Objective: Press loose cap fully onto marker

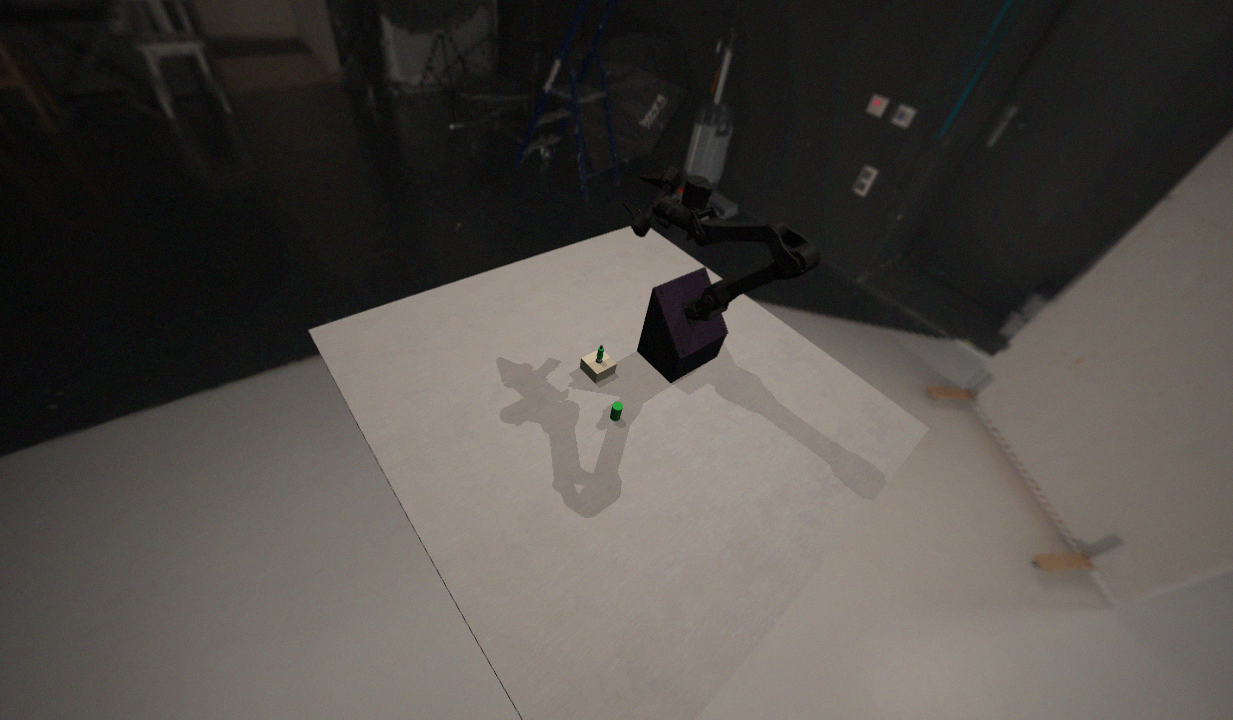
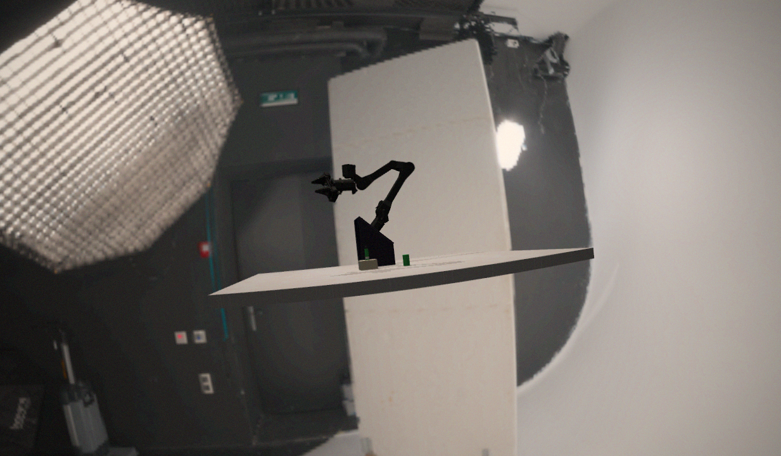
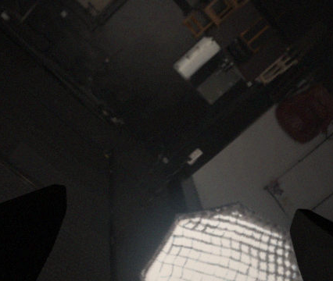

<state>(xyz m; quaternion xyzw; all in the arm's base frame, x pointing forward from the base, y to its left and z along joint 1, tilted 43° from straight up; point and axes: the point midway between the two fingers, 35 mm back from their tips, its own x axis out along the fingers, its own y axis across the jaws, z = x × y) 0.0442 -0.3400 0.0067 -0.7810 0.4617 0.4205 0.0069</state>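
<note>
The green cap lies 270 mm ahead of my gripper tip, 360 mm to the left of it and 390 mm below it. Round my gripper tip: beige holder block: 210 mm ahead, 200 mm to the left, 390 mm below.
</note>
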